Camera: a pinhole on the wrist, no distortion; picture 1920 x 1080 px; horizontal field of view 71.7 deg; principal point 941.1 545.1 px. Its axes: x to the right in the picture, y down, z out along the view. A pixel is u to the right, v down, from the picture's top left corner.
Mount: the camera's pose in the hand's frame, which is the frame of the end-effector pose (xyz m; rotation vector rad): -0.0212 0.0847 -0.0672 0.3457 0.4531 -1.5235
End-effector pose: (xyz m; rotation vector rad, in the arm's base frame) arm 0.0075 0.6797 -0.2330 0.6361 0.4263 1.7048
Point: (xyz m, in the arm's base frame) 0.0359 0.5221 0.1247
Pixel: outside the picture
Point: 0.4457 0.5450 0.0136
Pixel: 831 161
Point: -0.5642 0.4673 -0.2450
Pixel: behind the camera
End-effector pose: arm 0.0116 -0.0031 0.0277 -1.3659 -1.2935 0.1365
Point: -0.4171 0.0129 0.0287
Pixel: 1215 107
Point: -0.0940 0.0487 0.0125
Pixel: 1038 516
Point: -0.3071 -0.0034 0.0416
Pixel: 1296 143
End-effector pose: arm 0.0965 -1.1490 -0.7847 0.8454 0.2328 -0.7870
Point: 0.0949 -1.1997 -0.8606
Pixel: outside the picture
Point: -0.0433 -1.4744 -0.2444
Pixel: 188 76
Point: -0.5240 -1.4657 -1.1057
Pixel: outside the picture
